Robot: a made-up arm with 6 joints. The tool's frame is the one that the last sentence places.
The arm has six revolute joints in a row. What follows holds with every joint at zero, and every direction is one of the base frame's. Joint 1 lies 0.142 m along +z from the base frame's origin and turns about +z. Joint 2 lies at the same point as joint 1 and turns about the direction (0.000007, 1, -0.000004). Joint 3 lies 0.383 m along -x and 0.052 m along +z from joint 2 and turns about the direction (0.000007, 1, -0.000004). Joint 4 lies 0.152 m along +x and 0.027 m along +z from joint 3 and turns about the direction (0.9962, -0.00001, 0.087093). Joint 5 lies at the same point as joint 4 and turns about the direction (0.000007, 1, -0.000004). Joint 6 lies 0.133 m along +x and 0.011 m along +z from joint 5 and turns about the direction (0.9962, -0.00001, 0.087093). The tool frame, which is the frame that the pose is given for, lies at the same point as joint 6; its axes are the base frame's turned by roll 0, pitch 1.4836 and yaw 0 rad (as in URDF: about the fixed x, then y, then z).
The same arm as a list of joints. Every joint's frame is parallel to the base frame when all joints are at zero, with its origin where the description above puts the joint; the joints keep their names.
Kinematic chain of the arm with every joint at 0, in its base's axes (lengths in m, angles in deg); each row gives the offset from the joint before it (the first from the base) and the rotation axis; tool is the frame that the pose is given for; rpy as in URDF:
joint 1: xyz 0 0 0.142 axis +z
joint 2: xyz 0 0 0 axis +y
joint 3: xyz -0.383 0 0.052 axis +y
joint 4: xyz 0.152 0 0.027 axis 0.9962 0 0.0871
joint 5: xyz 0 0 0 axis +y
joint 6: xyz 0.133 0 0.011 axis 0.9962 0 0.0871
tool: xyz 0 0 0 rpy 0 85 0

